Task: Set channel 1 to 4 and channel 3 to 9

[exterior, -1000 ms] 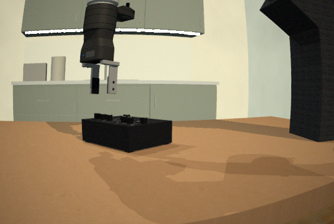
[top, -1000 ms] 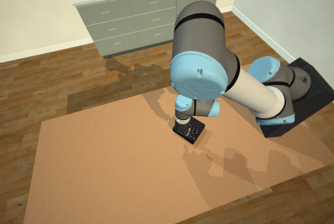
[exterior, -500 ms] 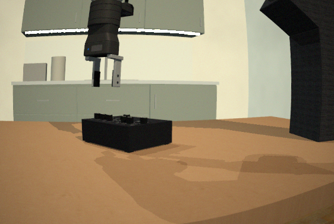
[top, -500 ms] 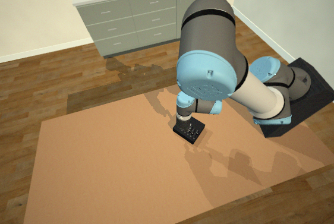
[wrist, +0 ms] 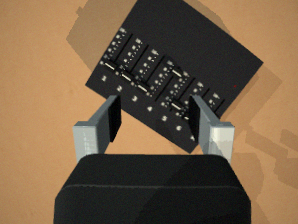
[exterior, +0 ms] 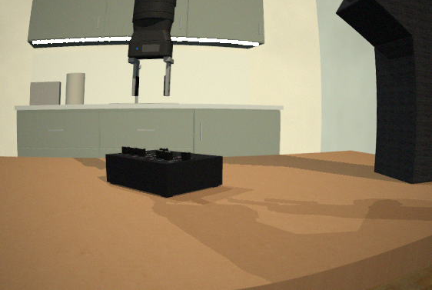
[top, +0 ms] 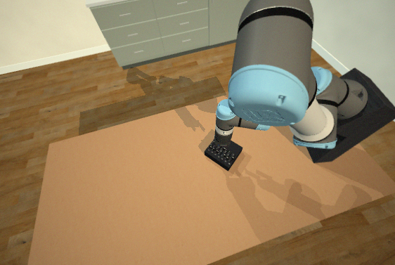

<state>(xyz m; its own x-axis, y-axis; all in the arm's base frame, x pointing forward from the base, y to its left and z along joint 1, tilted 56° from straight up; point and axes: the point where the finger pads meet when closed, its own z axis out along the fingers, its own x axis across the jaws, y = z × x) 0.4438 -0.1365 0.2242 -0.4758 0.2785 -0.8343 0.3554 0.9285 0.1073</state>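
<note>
The channel 1 cap lies 3 cm ahead of my hand, 5 cm to the right of it and 11 cm below it. Also, from my hand: channel 5 cap: 1 cm behind, 3 cm to the left, 11 cm below; channel 3 cap: 1 cm ahead, 1 cm to the right, 11 cm below; channel 4 cap: 3 cm behind, 11 cm below.
</note>
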